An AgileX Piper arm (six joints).
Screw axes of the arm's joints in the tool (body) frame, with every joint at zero. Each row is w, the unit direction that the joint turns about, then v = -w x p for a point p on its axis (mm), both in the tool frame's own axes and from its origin. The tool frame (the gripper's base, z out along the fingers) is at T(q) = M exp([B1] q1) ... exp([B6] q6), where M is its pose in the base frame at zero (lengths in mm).
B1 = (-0.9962, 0, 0.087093, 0, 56.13, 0)
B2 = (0, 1, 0, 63.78, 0, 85.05)
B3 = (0, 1, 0, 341.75, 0, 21.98)
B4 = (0, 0, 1, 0, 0, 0)
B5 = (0, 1, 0, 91, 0, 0)
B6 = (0, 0, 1, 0, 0, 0)
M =
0.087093 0 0.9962 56.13
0 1 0 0
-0.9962 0 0.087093 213.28
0 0 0 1
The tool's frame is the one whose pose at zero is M.
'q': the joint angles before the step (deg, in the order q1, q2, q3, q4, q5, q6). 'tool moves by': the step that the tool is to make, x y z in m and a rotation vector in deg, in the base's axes. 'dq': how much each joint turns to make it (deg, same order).
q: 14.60, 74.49, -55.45, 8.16, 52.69, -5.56
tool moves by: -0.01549, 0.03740, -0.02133, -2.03, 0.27, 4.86
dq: 10.92, 0.92, 3.98, -4.91, -4.56, 7.66
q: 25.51, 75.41, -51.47, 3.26, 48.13, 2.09
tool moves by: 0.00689, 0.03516, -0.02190, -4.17, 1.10, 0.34
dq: 8.06, 6.94, -1.67, -7.81, -2.16, 11.40
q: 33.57, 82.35, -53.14, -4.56, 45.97, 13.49
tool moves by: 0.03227, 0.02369, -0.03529, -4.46, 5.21, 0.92
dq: 0.55, 12.31, -6.01, -0.88, 0.51, -0.01
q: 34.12, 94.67, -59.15, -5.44, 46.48, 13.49
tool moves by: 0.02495, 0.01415, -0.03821, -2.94, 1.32, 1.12
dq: 0.00, 9.58, -3.50, -2.42, -3.31, 0.55
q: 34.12, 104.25, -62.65, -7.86, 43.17, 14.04
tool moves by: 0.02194, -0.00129, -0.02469, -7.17, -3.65, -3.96
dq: 0.00, 6.37, -2.81, -12.91, -0.48, 12.40
